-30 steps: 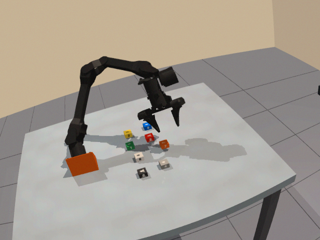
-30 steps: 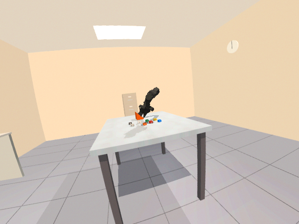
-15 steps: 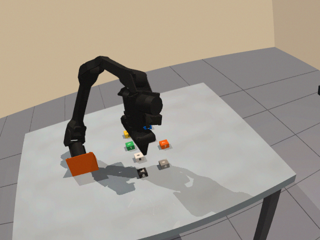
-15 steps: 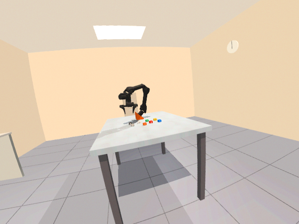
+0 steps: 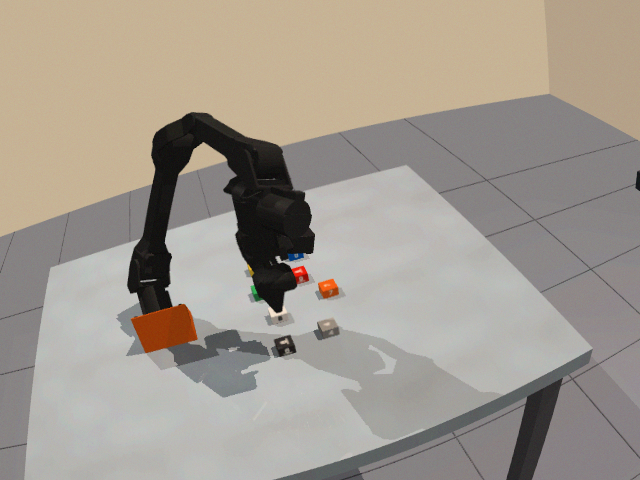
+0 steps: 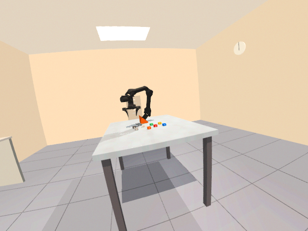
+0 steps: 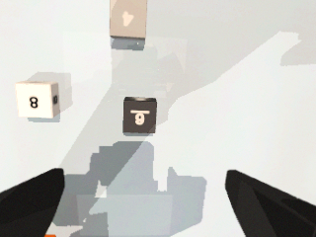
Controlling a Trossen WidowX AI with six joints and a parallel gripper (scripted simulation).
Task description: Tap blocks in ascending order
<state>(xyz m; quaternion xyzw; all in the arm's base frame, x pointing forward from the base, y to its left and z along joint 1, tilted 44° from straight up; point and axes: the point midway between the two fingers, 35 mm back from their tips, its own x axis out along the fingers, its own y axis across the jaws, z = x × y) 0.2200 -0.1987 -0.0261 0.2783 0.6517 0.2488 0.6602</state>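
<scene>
My gripper tip is 12 cm short of the blue block, 30 cm to the right of it and 11 cm above it. The rest, counted from my gripper tip: grey block: 9 cm ahead, 1 cm to the left, 11 cm below; white block: 2 cm ahead, 10 cm to the left, 11 cm below; dark block: 11 cm below.
</scene>
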